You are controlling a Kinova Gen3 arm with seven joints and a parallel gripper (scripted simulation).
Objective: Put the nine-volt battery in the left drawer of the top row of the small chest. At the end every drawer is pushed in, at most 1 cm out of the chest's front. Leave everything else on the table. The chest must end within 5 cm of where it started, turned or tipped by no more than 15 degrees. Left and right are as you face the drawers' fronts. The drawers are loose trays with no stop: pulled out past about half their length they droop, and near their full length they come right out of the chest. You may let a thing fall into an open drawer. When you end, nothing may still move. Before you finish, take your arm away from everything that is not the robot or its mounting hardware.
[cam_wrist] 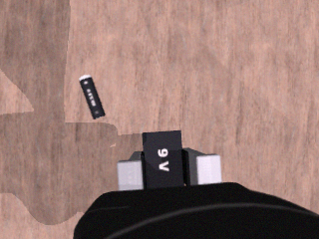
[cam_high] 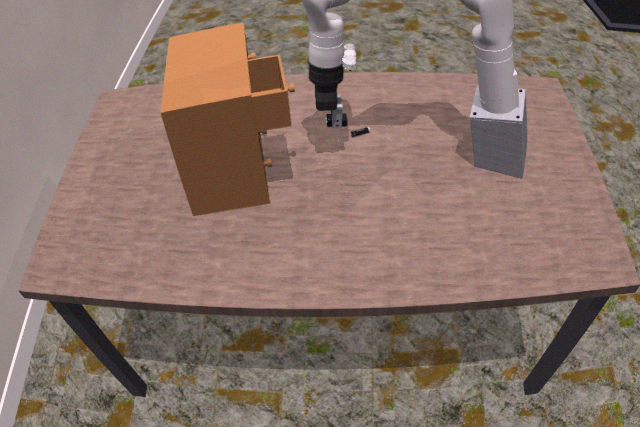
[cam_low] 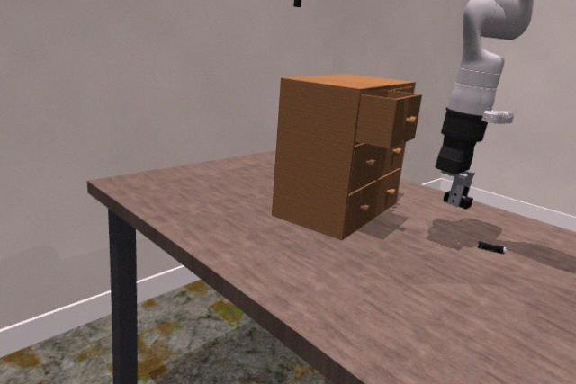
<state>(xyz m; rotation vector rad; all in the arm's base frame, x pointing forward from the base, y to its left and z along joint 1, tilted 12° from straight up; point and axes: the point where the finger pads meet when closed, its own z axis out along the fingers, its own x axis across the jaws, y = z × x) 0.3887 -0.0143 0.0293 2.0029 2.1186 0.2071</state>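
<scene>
Right now my hand is 11 cm above the black cylindrical cell, 7 cm to the left of it and 6 cm past it. From my hand the other things lie so: black nine-volt battery: 1 cm below, 1 cm ahead.
</scene>
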